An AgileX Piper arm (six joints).
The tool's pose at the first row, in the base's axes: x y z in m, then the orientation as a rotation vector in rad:
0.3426 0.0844 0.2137 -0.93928 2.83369 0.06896
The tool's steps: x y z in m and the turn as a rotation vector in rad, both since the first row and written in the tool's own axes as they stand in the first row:
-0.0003 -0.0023 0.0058 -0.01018 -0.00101 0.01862
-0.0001 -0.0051 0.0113 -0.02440 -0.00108 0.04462
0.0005 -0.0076 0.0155 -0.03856 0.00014 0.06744
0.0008 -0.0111 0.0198 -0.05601 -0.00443 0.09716
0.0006 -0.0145 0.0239 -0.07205 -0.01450 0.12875
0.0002 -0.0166 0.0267 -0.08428 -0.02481 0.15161
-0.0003 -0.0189 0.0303 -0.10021 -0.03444 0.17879
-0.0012 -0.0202 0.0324 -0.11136 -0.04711 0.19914
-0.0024 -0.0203 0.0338 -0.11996 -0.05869 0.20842
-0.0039 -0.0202 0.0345 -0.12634 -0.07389 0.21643
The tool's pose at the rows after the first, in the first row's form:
0.3450 0.0833 0.2080 -0.91472 2.84406 0.08609
0.3472 0.0814 0.2026 -0.88058 2.85930 0.10945
0.3488 0.0794 0.1984 -0.85104 2.87377 0.13185
0.3512 0.0769 0.1941 -0.81039 2.88598 0.16231
0.3539 0.0746 0.1901 -0.76511 2.89269 0.19323
0.3559 0.0734 0.1874 -0.73161 2.89420 0.21766
0.3581 0.0722 0.1839 -0.69258 2.89803 0.24750
0.3599 0.0719 0.1820 -0.66192 2.89507 0.27078
0.3611 0.0726 0.1808 -0.64717 2.88853 0.28862
0.3623 0.0737 0.1804 -0.63313 2.87760 0.30442

